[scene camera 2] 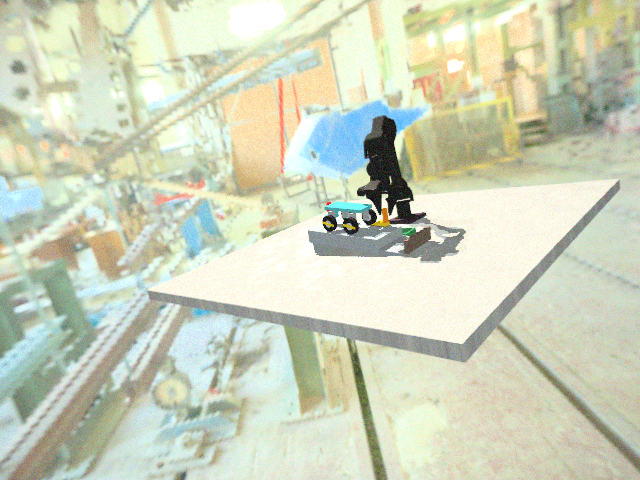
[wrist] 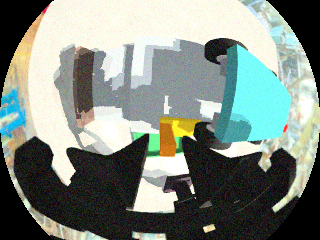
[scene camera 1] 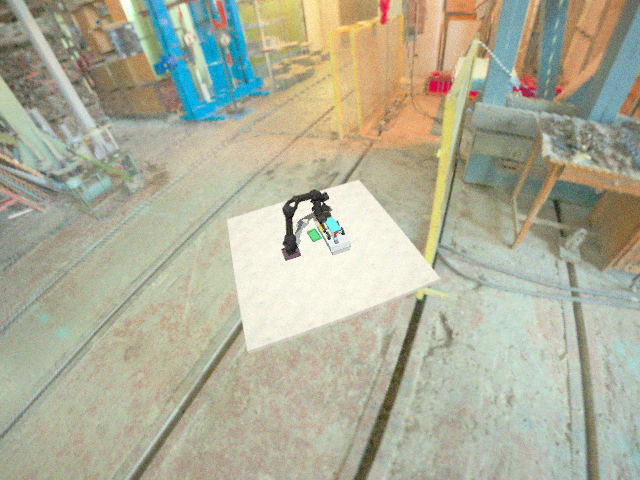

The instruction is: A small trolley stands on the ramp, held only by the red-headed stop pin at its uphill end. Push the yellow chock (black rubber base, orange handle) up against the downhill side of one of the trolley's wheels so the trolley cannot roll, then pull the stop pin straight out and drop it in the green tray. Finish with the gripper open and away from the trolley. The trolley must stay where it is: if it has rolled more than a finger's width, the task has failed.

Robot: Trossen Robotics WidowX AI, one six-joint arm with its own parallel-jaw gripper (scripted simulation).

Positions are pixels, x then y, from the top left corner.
Labels:
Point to a brown block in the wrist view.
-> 83, 67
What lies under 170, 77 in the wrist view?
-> A grey ramp.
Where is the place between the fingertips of my gripper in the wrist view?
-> At 166, 137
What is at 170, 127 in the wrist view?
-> A yellow chock.

